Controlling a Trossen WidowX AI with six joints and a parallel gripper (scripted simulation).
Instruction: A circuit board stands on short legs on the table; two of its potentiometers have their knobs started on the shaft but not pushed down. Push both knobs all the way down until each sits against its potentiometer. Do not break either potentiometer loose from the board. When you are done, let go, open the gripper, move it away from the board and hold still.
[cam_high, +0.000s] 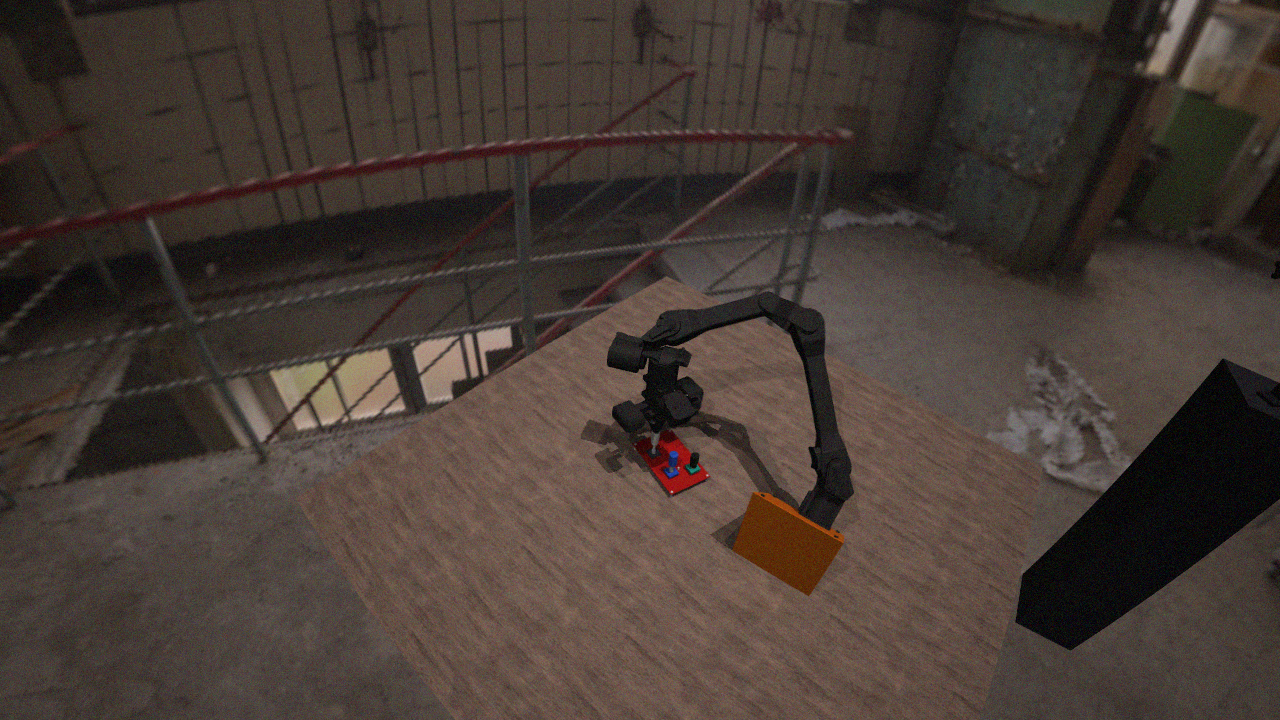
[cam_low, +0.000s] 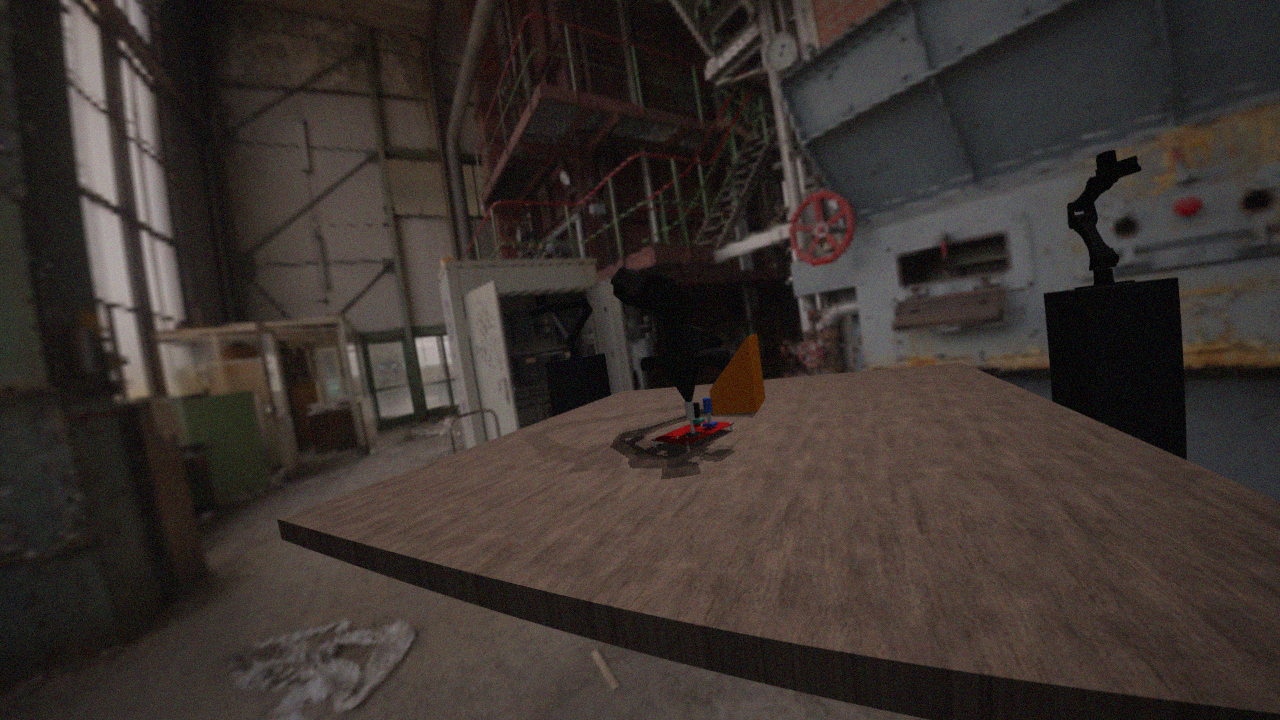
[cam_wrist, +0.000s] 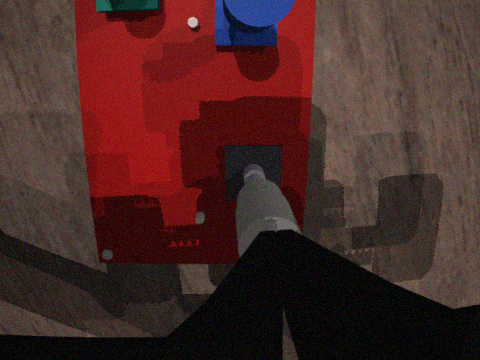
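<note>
Right now my gripper tip is 10 mm above the pale knob. Round my gripper tip: green potentiometer 90 mm behind, 20 mm to the right, 50 mm below; then black knob 90 mm behind, 20 mm to the right, 40 mm below.
</note>
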